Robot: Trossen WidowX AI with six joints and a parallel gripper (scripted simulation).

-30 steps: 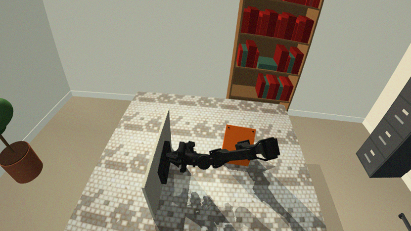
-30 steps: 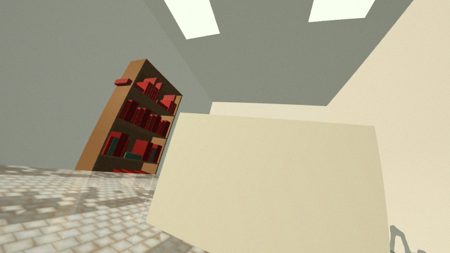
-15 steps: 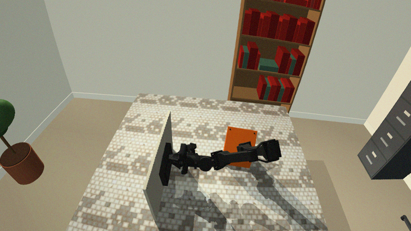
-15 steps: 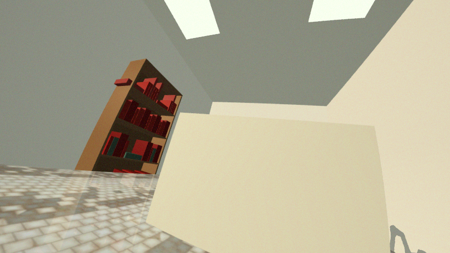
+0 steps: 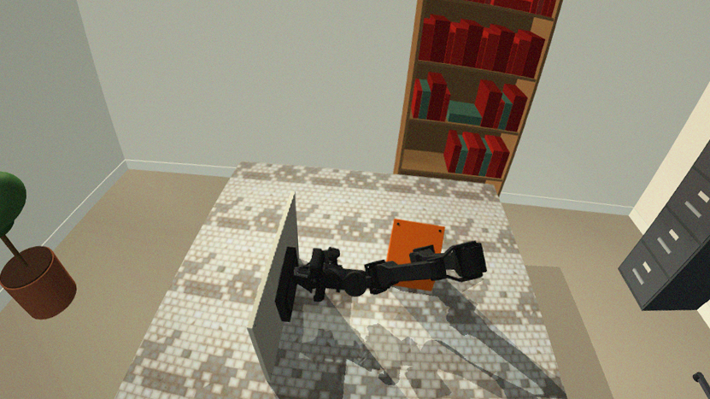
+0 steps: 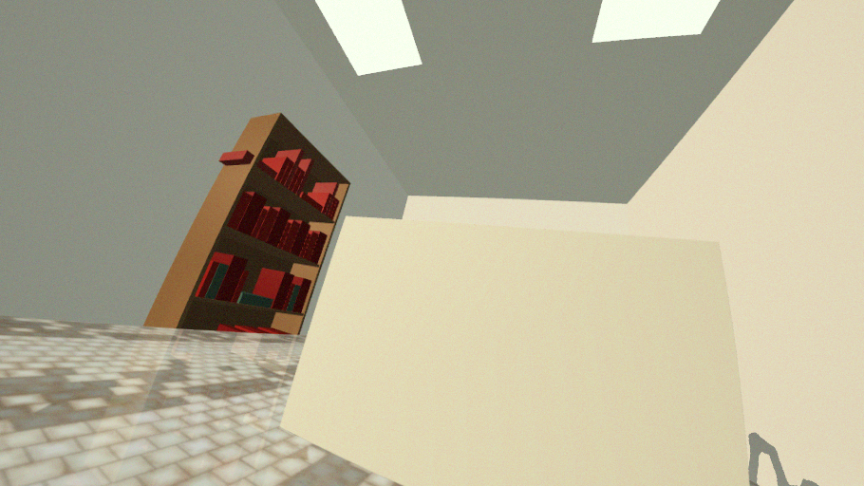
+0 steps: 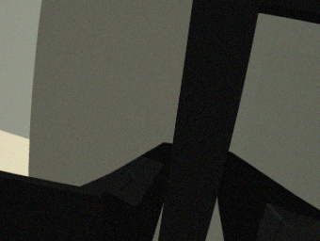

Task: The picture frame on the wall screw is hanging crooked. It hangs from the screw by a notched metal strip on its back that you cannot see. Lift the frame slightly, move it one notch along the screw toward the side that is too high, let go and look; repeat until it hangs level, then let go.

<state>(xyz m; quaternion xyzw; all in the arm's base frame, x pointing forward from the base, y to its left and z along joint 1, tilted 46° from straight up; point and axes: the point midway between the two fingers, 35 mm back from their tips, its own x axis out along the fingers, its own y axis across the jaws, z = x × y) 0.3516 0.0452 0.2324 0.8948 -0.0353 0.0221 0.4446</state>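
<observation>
Now: gripper tip 1 cm short of the black picture frame and 5 cm above it. From my gripper tip the other things lie so: wall panel: 2 cm ahead, 1 cm to the right, 7 cm below.
</observation>
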